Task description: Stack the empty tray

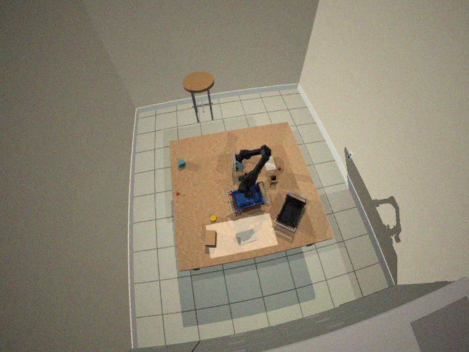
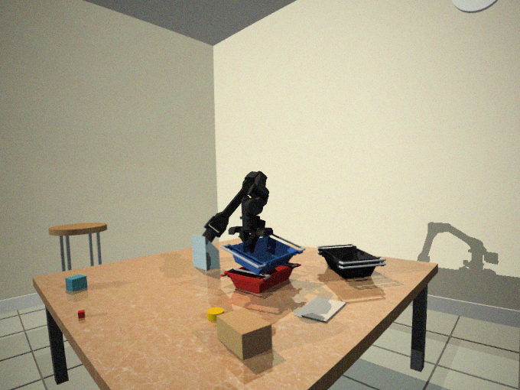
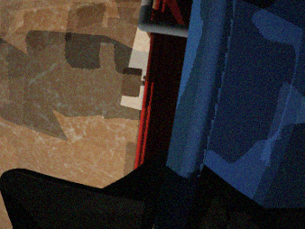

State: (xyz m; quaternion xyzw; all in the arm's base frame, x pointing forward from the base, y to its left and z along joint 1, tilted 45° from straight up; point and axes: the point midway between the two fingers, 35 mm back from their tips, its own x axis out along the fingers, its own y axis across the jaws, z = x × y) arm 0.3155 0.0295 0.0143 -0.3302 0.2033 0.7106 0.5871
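Right now my gripper tip is 70 mm short of the blue tray, 20 mm to the right of it and 10 mm below it. Round my gripper tip: teal block 380 mm behind, 580 mm to the right, 90 mm below; small red cube 70 mm behind, 600 mm to the right, 100 mm below; tan box 360 mm ahead, 310 mm to the right, 80 mm below.
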